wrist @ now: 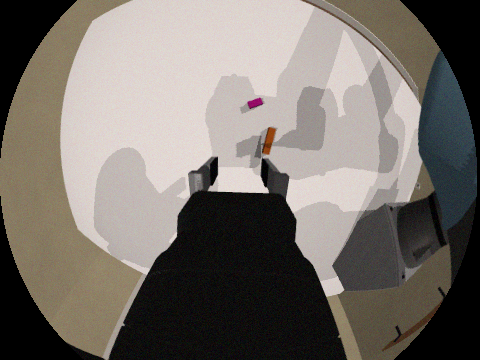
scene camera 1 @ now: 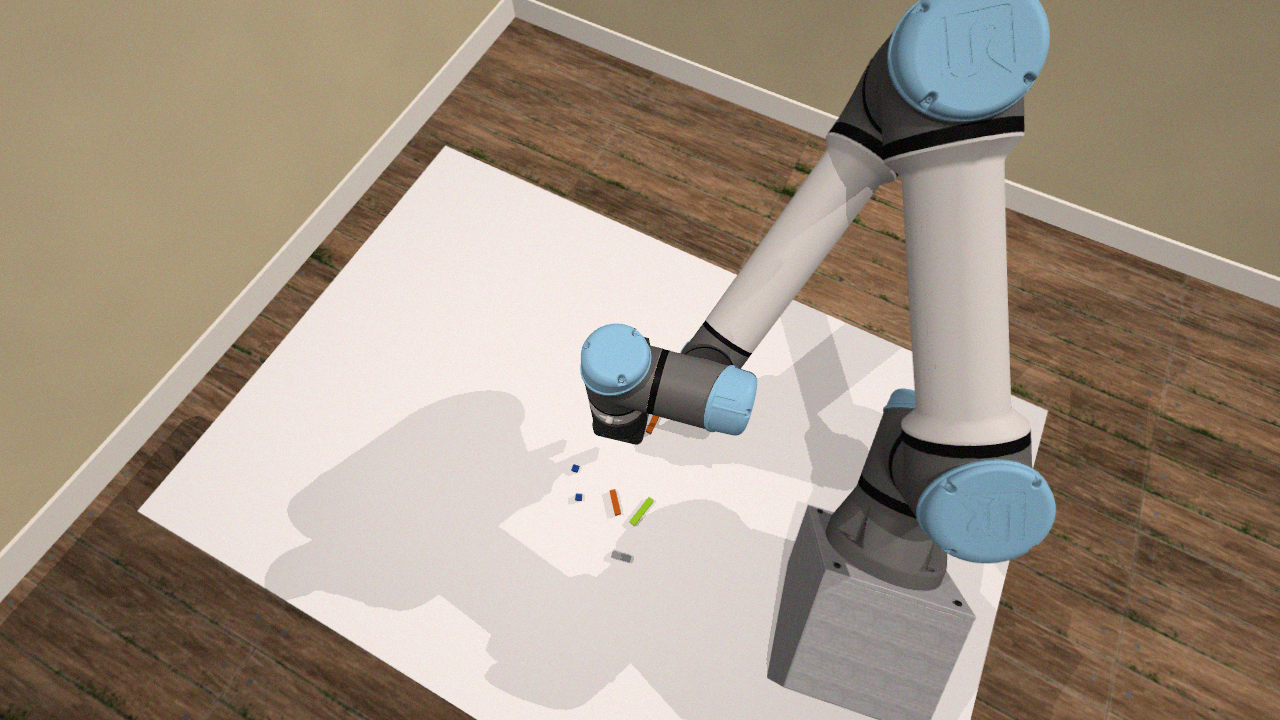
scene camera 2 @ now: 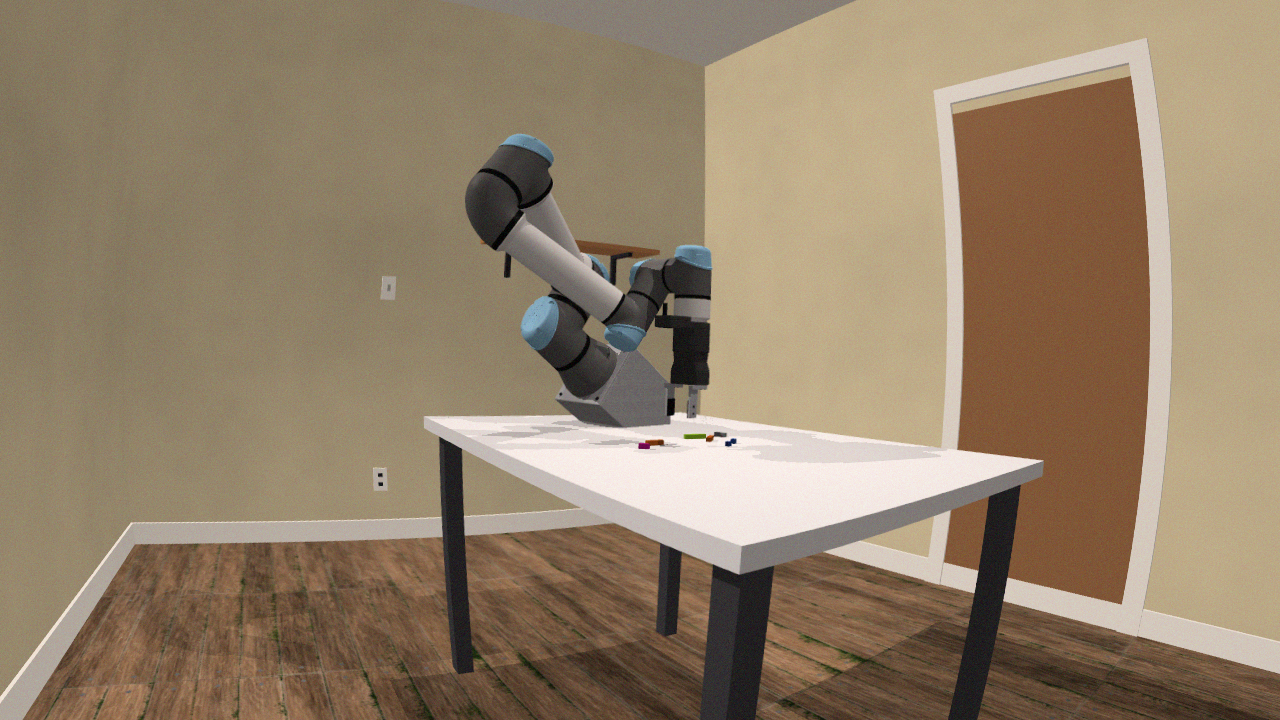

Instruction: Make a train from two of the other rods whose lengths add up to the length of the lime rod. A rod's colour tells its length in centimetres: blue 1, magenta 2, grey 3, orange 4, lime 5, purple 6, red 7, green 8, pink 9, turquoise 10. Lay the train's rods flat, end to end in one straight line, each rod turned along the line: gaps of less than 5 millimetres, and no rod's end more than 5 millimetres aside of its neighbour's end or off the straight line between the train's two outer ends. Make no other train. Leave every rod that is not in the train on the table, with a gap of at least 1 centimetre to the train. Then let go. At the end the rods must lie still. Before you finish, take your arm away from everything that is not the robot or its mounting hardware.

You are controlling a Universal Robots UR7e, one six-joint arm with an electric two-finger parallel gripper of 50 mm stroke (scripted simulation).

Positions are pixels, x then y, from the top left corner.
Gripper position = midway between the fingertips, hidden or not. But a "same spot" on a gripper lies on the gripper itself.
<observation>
my gripper: wrist; scene camera 1 624, 422; scene camera 2
same spot on my gripper: (wrist: 199, 180) = (scene camera 2: 689, 385)
</observation>
